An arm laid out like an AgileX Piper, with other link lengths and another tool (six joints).
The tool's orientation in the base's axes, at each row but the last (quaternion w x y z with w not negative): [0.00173, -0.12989, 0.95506, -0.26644]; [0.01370, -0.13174, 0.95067, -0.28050]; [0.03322, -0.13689, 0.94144, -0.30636]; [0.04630, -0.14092, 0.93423, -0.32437]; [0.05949, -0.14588, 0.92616, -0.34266]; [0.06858, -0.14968, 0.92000, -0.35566]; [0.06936, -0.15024, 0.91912, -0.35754]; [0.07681, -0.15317, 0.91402, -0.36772]
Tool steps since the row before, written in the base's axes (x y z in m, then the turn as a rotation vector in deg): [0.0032, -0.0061, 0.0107, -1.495, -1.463, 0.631]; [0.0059, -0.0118, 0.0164, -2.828, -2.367, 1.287]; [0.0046, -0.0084, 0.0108, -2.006, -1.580, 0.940]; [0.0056, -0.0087, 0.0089, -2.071, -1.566, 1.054]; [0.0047, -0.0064, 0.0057, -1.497, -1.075, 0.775]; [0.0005, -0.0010, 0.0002, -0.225, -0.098, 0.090]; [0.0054, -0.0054, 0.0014, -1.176, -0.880, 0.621]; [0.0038, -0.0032, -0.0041, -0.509, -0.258, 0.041]
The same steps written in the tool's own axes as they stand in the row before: [-0.0009, -0.0113, -0.0058, 1.850, -1.158, 0.094]; [-0.0019, -0.0198, -0.0070, 3.401, -1.917, -0.113]; [-0.0019, -0.0139, -0.0033, 2.386, -1.299, -0.158]; [-0.0028, -0.0133, -0.0008, 2.444, -1.344, -0.268]; [-0.0025, -0.0094, 0.0006, 1.749, -0.939, -0.238]; [-0.0002, -0.0010, 0.0006, 0.243, -0.079, -0.057]; [-0.0034, -0.0059, 0.0037, 1.386, -0.770, -0.173]; [-0.0024, -0.0002, 0.0060, 0.565, -0.091, 0.009]
